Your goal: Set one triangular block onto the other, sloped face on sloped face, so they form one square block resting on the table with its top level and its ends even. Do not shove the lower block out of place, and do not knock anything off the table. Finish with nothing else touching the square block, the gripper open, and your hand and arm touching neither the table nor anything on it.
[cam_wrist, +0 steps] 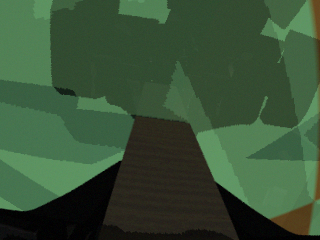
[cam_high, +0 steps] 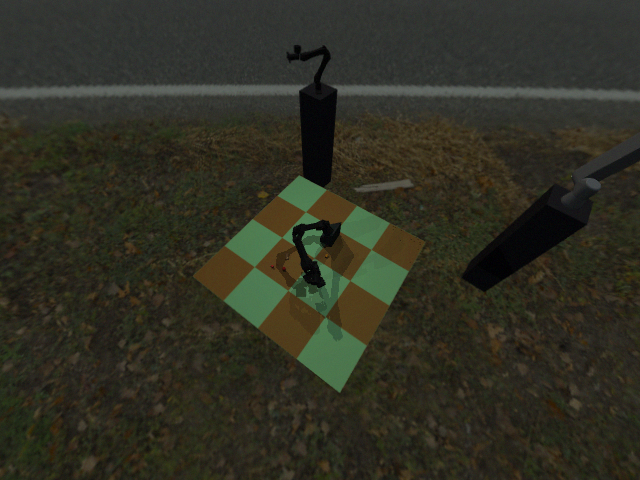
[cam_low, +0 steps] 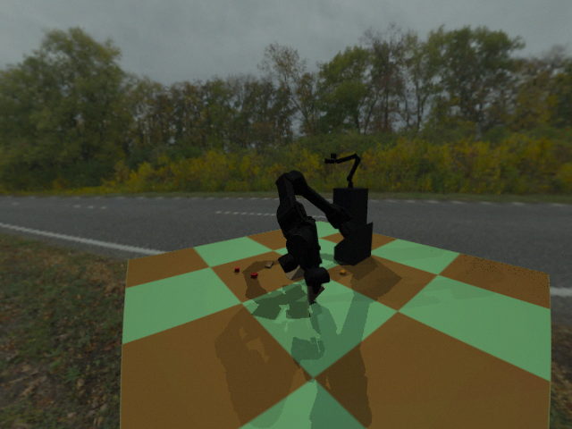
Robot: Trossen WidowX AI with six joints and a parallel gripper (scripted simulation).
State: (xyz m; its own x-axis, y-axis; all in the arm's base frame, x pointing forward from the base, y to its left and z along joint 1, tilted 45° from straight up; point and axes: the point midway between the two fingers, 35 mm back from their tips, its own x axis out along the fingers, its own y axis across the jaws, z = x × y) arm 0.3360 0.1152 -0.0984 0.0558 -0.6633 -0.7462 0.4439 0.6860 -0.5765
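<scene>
The wooden block is 1 cm above my gripper tip. Also, from my gripper tip: small orange piece (20 cm behind, 8 cm to the right, 3 cm below); then small brown piece (31 cm to the right, 3 cm below).
</scene>
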